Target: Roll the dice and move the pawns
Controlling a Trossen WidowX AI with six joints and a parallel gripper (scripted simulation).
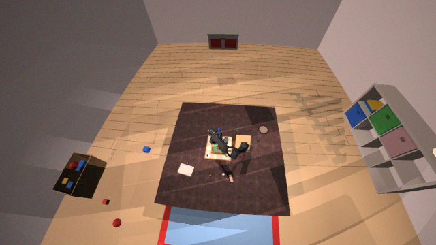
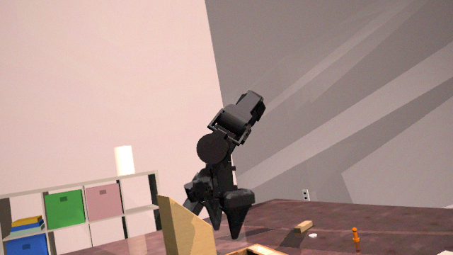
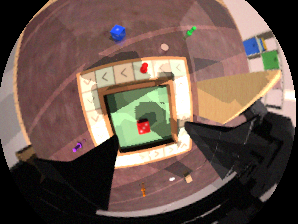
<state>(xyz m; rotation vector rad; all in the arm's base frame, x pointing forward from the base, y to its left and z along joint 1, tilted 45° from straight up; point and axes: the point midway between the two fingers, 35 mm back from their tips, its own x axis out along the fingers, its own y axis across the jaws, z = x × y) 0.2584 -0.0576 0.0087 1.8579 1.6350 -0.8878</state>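
Now: gripper tip 30 mm past the red pawn, 100 mm to the left of it and 80 mm above it. Round my gripper tip: blue pawn 140 mm ahead, 100 mm to the left, 80 mm below; then green tray 10 mm ahead, 10 mm to the left, 100 mm below; then green pawn 210 mm behind, 210 mm to the right, 90 mm below.
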